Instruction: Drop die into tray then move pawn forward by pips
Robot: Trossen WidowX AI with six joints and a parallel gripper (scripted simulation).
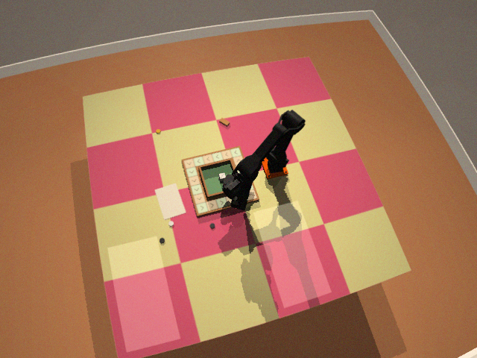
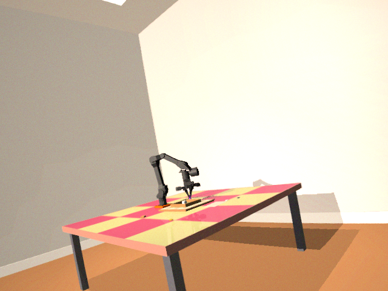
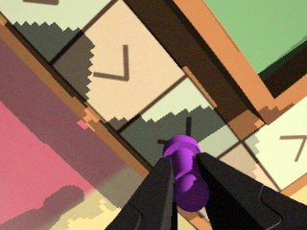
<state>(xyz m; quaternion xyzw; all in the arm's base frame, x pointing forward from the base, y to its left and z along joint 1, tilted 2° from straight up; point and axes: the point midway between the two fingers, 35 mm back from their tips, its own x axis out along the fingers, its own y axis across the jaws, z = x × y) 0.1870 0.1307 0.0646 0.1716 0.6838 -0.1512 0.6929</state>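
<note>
My gripper tip is 1 cm below the purple pawn. From my gripper tip the other things lie so: pale card (31 cm ahead, 4 cm to the right, 4 cm below); green dice tray (8 cm ahead, 10 cm to the right, 3 cm below); white die (7 cm ahead, 11 cm to the right, 1 cm below).
</note>
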